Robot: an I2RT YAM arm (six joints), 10 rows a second.
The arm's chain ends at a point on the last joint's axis. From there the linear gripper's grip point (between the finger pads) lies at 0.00 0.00 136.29 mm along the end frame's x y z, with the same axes.
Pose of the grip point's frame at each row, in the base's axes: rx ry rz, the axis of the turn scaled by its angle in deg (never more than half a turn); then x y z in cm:
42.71 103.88 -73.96 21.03 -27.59 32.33
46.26 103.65 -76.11 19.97 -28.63 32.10
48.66 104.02 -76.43 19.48 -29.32 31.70
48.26 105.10 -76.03 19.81 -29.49 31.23
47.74 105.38 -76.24 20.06 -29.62 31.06
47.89 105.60 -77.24 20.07 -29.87 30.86
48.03 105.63 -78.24 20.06 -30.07 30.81
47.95 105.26 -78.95 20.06 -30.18 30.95
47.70 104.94 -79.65 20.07 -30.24 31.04
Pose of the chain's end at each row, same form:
42.71 103.88 -73.96 17.57 -14.66 34.87
46.26 103.65 -76.11 17.31 -15.52 34.71
48.66 104.02 -76.43 17.24 -16.18 34.53
48.26 105.10 -76.03 17.50 -16.40 34.23
47.74 105.38 -76.24 17.72 -16.53 34.06
47.89 105.60 -77.24 17.90 -16.75 33.83
48.03 105.63 -78.24 18.06 -16.91 33.72
47.95 105.26 -78.95 18.13 -16.98 33.75
47.70 104.94 -79.65 18.19 -17.01 33.71

